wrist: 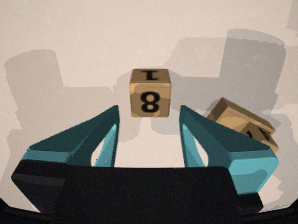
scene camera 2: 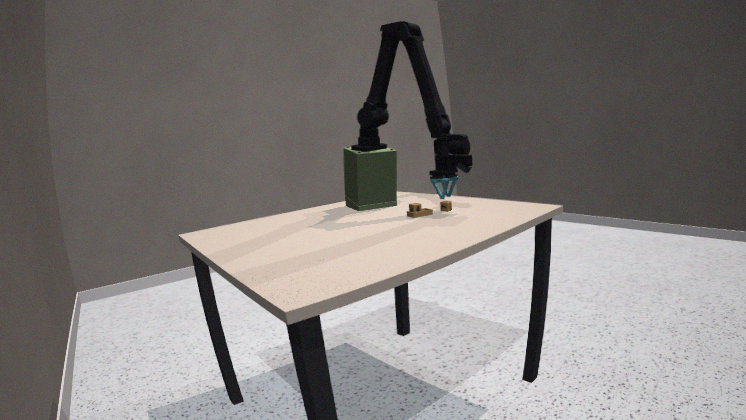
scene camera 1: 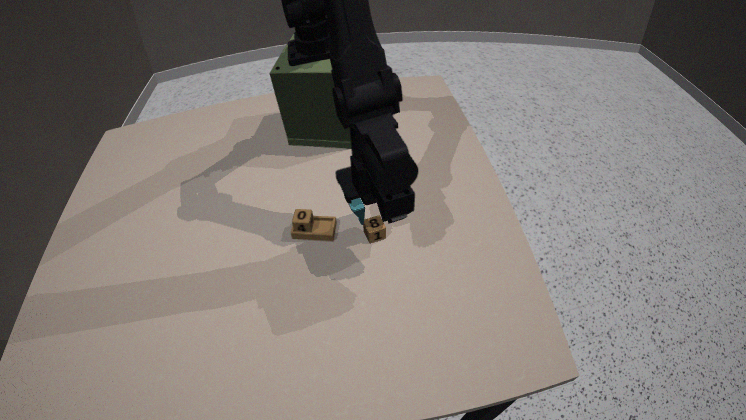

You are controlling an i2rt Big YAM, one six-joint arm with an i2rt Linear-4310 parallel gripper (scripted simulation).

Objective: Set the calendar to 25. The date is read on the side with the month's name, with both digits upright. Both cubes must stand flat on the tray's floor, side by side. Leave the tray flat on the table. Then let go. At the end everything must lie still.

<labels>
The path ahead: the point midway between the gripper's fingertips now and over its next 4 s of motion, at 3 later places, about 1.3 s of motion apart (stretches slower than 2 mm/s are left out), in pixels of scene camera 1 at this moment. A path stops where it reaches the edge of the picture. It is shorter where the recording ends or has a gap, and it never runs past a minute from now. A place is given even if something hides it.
My gripper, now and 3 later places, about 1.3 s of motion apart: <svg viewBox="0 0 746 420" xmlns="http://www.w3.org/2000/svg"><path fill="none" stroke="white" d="M374 218L373 205L372 202L372 201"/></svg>
</labels>
